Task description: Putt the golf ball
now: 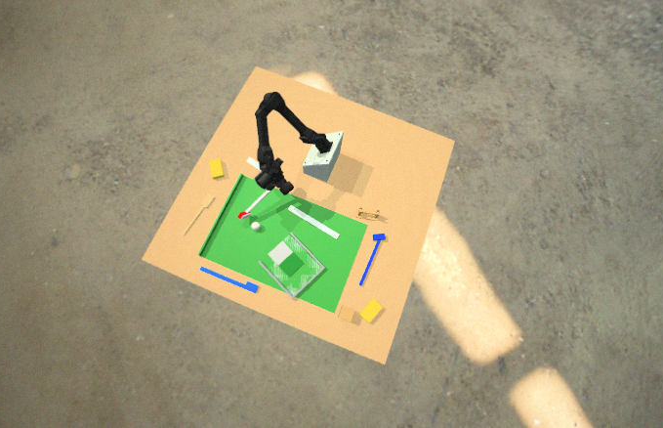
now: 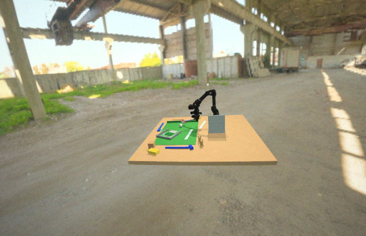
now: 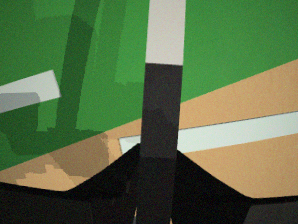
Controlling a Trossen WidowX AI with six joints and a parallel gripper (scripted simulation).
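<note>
Now: the red putter 10 cm ahead of my gripper tip and 6 cm to the right of it. From my gripper tip the other things lie so: white golf ball: 23 cm ahead, 5 cm to the right, 7 cm below; wooden stand: 2 cm behind, 48 cm to the left, 6 cm below; blue putter: 20 cm ahead, 56 cm to the left, 8 cm below.
</note>
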